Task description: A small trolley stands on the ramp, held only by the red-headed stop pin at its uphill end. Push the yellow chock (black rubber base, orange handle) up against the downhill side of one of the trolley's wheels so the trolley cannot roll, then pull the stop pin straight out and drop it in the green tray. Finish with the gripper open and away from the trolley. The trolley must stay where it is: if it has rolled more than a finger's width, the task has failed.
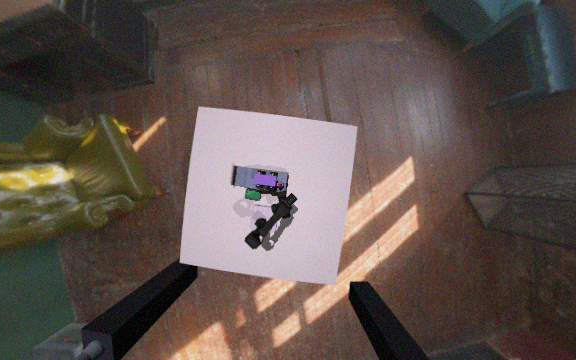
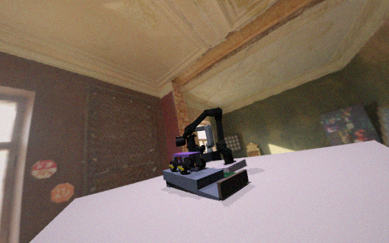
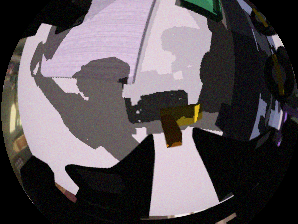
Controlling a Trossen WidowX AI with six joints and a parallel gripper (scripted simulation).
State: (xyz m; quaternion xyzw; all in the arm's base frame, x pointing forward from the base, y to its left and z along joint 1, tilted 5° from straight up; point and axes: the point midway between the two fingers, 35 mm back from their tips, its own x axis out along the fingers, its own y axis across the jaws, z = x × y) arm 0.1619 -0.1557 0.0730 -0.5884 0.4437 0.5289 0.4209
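Now: gripper tip 20 mm short of the yellow chock, 10 mm to the right of it and 30 mm above it. The rest, counted from my gripper tip: purple-topped trolley (160 mm ahead, 130 mm to the left, 60 mm above); then green tray (50 mm ahead, 240 mm to the left, 60 mm below); then red stop pin (140 mm ahead, 30 mm to the left, 70 mm above).
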